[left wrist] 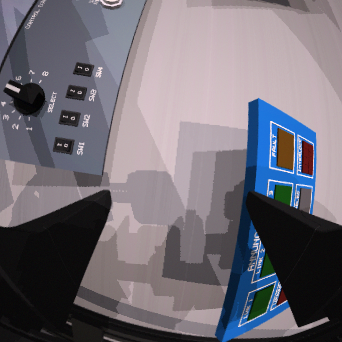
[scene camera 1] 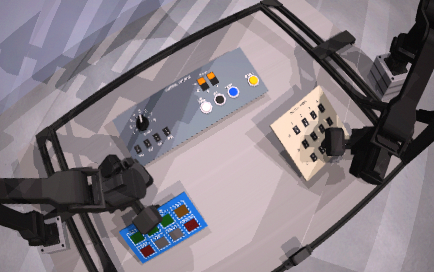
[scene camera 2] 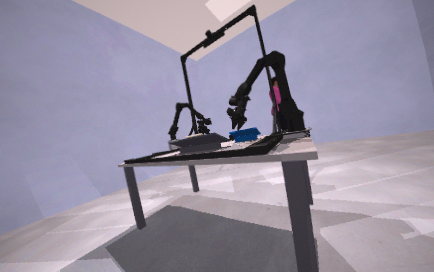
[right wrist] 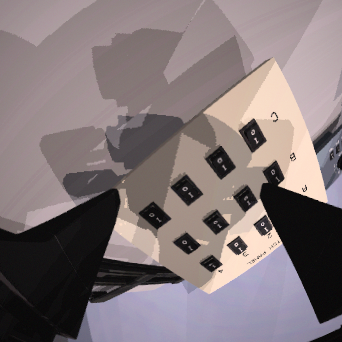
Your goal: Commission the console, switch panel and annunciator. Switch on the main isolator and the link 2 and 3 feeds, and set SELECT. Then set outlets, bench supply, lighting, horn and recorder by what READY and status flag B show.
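Where they show: left gripper, fingertip midpoint: [left wrist: 179, 197] [scene camera 2: 235, 130]; right gripper, fingertip midpoint: [right wrist: 191, 193]; left arm's base at its link origin: [scene camera 1: 50, 234] [scene camera 2: 297, 130]; right arm's base at its link origin: [scene camera 1: 395, 65] [scene camera 2: 173, 140].
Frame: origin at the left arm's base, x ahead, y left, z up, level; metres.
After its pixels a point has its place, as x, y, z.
The grey control console [scene camera 1: 182, 111] {0.495, 0.213, 0.035} [left wrist: 30, 150] {0.334, 0.184, 0.040} has a SELECT knob [scene camera 1: 142, 123] {0.388, 0.202, 0.064} [left wrist: 29, 98] {0.383, 0.191, 0.059} pointing between the 4 and 6 marks. Its two status indicators [scene camera 1: 201, 81] {0.567, 0.272, 0.054} show orange upper halves. The cream switch panel [scene camera 1: 281, 128] {0.703, 0.058, 0.080} [right wrist: 225, 110] {0.781, -0.043, 0.013} carries rows of black rockers; their settings are hard to read. The blue annunciator [scene camera 1: 184, 196] {0.438, -0.013, 0.050} [scene camera 2: 245, 134] {0.359, -0.077, 0.017} [left wrist: 254, 145] {0.407, -0.012, 0.052} shows green, amber, red and grey tiles. My left gripper [left wrist: 179, 197] {0.355, 0.024, 0.061} is open and empty above the annunciator's edge, covering some tiles. My right gripper [right wrist: 191, 193] {0.829, -0.018, 0.042} is open and empty above the switch panel, hiding part of it in scene camera 1.
The console also carries rockers SW1 [left wrist: 63, 146] {0.351, 0.153, 0.027} to SW4 [left wrist: 83, 69] {0.439, 0.175, 0.027}, and white [scene camera 1: 206, 106] {0.558, 0.203, 0.035}, black [scene camera 1: 219, 99] {0.596, 0.212, 0.035}, blue [scene camera 1: 233, 92] {0.638, 0.220, 0.034} and yellow [scene camera 1: 253, 80] {0.702, 0.237, 0.035} round buttons. A black frame [scene camera 1: 155, 65] {0.448, 0.458, -0.021} runs around the table. A person in pink [scene camera 2: 275, 97] stands behind the left arm.
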